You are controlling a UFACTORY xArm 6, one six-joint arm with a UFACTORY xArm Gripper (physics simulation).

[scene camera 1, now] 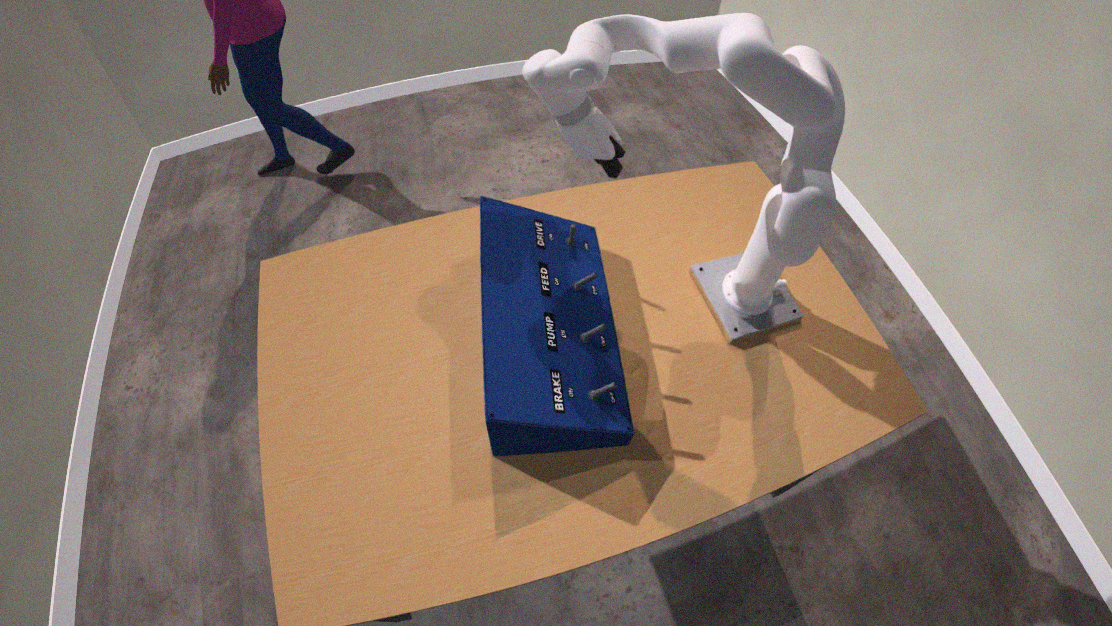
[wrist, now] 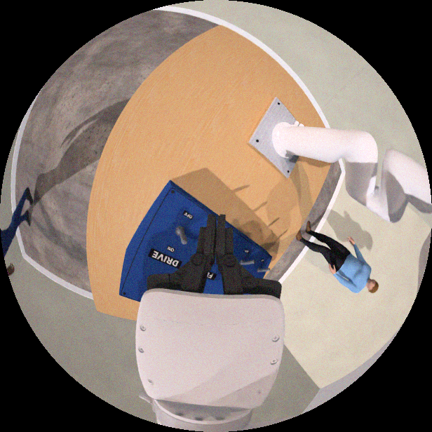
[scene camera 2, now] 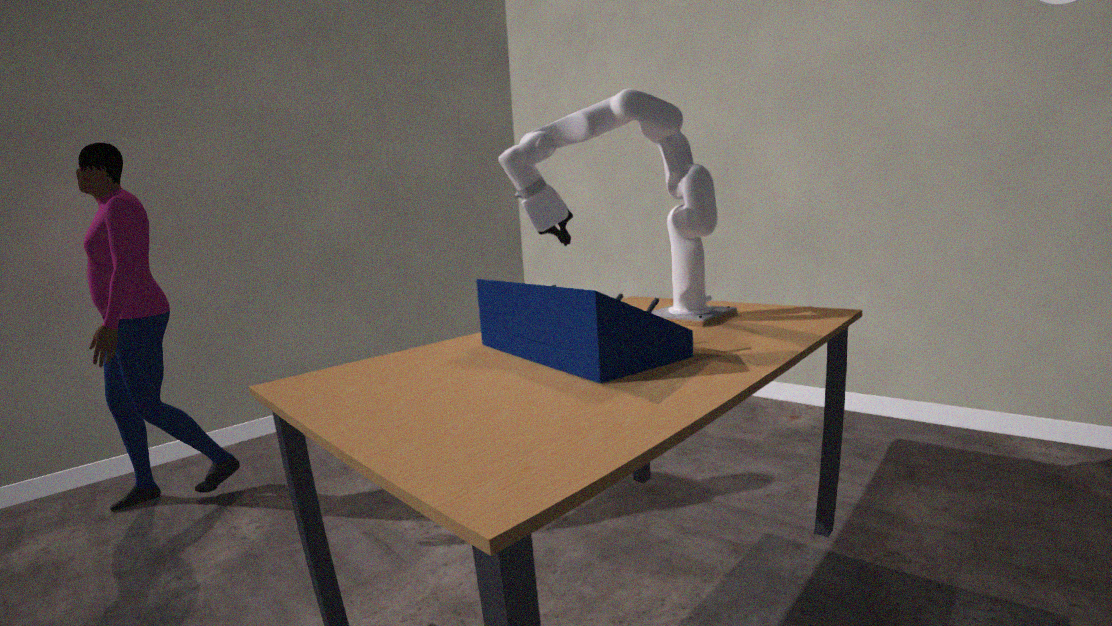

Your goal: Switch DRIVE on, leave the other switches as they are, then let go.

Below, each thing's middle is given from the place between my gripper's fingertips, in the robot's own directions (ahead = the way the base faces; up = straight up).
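Blue sloped switch panel (scene camera 1: 540,371): 160 mm below my hand, 200 mm to the left of it, 190 mm ahead of it.
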